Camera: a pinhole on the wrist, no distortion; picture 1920 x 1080 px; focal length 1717.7 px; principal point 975.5 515.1 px. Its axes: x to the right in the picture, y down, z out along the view. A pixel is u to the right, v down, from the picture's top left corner.
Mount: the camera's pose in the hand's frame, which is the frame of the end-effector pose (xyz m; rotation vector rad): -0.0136 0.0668 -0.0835 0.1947 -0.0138 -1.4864
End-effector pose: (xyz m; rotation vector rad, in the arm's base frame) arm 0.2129 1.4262 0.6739 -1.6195 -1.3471 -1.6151
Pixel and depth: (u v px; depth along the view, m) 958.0 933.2 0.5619
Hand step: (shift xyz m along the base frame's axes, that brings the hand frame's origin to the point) 0.2293 0.4330 -0.0413
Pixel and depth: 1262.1 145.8 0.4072
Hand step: 0.1156 0.2368 -0.2094
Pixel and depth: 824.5 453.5 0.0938
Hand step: 0.0647 -0.0261 -0.0108
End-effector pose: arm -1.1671 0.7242 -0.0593 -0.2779 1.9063 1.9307
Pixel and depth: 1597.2 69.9 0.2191
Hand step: 0.1158 0.0999 0.0049
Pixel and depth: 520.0 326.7 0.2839
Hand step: 0.0628 0.1868 0.1405
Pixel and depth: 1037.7 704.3 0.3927
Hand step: 0.0586 0.3011 0.0296
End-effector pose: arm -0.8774 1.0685 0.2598 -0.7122 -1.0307 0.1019
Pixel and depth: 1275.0 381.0 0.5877
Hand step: -0.4807 0.1009 0.1193
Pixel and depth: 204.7 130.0 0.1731
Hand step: -0.0868 0.1050 -0.1025
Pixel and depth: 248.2 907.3 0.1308
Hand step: -0.0217 0.1085 -0.0501
